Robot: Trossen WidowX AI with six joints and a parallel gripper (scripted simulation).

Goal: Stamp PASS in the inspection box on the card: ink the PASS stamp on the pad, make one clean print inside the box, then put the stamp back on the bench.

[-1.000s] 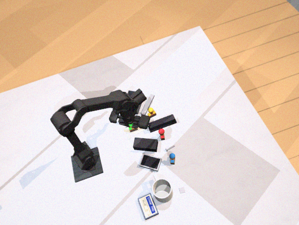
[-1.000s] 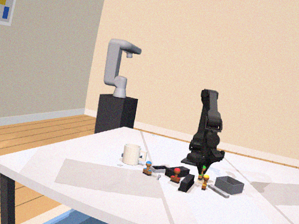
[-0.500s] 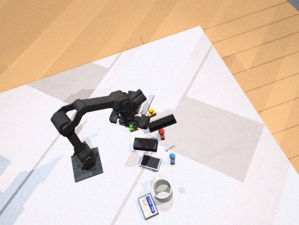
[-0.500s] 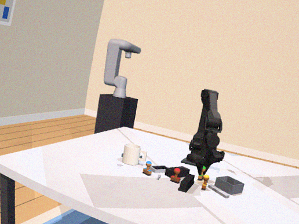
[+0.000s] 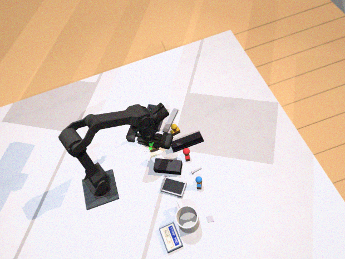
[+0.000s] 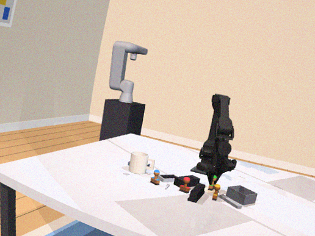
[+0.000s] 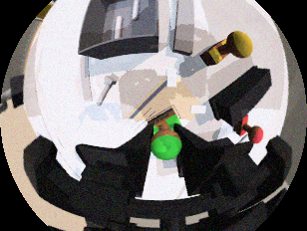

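The green-knobbed stamp is right at my gripper tip. Round my gripper tip: yellow-knobbed stamp 110 mm ahead, 50 mm to the left; then black block 40 mm ahead, 110 mm to the right, 10 mm below; then beige card 30 mm below.
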